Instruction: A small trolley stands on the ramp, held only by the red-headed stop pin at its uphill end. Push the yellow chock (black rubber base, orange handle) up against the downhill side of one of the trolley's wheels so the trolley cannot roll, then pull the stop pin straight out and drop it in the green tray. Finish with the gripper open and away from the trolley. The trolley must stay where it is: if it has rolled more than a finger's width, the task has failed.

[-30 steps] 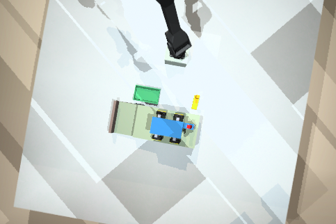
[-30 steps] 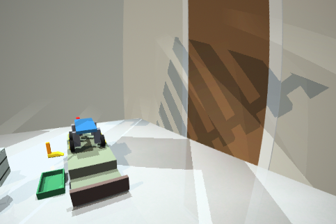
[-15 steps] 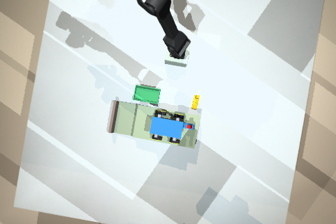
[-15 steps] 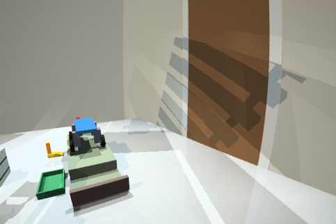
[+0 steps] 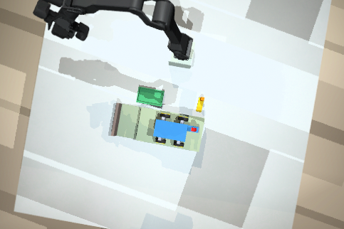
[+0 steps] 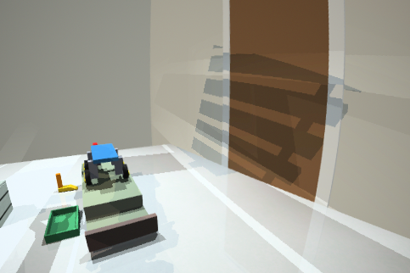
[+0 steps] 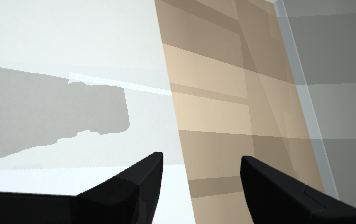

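The yellow chock is 61 cm to the left of my gripper tip, 24 cm below it and 16 cm ahead of it. The rest, counted from my gripper tip: brown end board (29 cm ahead, 24 cm to the left, 23 cm below); blue trolley (50 cm to the left, 29 cm ahead, 15 cm below); green tray (37 cm to the left, 26 cm below, 16 cm ahead).
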